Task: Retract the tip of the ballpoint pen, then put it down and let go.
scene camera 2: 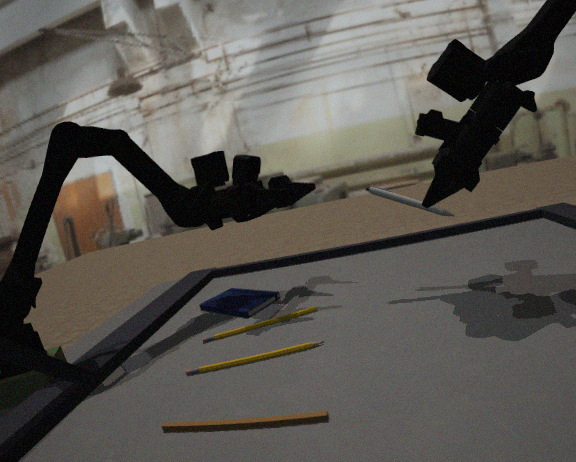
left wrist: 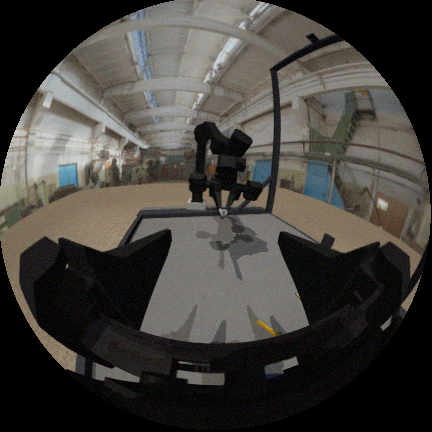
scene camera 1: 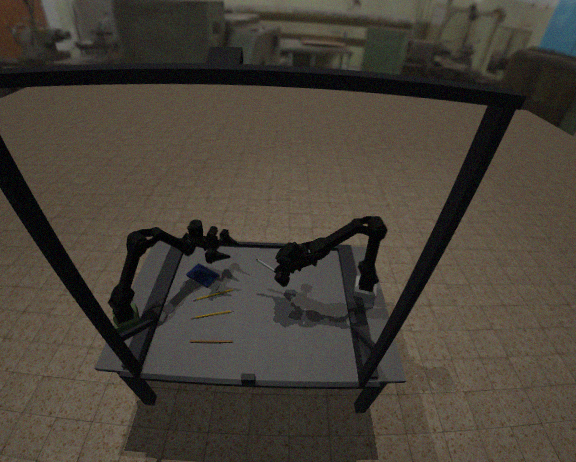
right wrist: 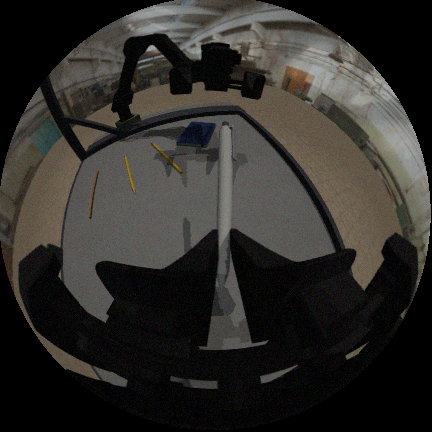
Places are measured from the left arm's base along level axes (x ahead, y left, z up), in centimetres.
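Pixels of known places: left gripper, between the fingertips: (scene camera 2: 305, 189) (left wrist: 226, 236) (scene camera 1: 234, 250) (right wrist: 220, 86); right gripper, between the fingertips: (scene camera 2: 424, 205) (scene camera 1: 274, 270) (right wrist: 223, 234); left arm's base, origin of its link: (scene camera 1: 125, 315) (right wrist: 125, 117); right arm's base, origin of its link: (left wrist: 196, 200) (scene camera 1: 366, 285).
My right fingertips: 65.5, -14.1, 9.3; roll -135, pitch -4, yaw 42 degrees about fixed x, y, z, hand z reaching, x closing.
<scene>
Ahead of a thing's pixels: the offset from my right fingertips to its top centre, as dx, dy, dz. Level surfaces: height alone.
The ballpoint pen (scene camera 1: 265, 265) (scene camera 2: 395, 196) (left wrist: 223, 213) (right wrist: 226, 185) is light grey with a dark button at one end. It is held above the table, tilted in scene camera 2 with its button end higher, pointing toward the left arm. My right gripper (scene camera 1: 277, 273) (scene camera 2: 426, 204) (right wrist: 223, 234) is shut on the pen near its pointed end. Whether the writing tip is out is too small to tell. My left gripper (scene camera 1: 231, 250) (left wrist: 226, 236) is open and empty above the table, facing the pen's button end with a gap between them.
A blue book @(-27.4, +23.8, -12.2) (scene camera 1: 202, 275) (scene camera 2: 239, 302) (right wrist: 197, 133) lies on the grey table @(dz -13.3) (scene camera 1: 285, 355) below the left arm. Two yellow pencils @(-27.1, +10.1, -12.7) (scene camera 2: 260, 325) @(-30.9, +0.1, -12.5) (scene camera 2: 255, 358) and an orange-brown stick @(-35.9, -12.1, -12.7) (scene camera 1: 211, 342) (scene camera 2: 245, 422) lie nearer the front. A dark frame (scene camera 1: 300, 77) surrounds the cell.
</scene>
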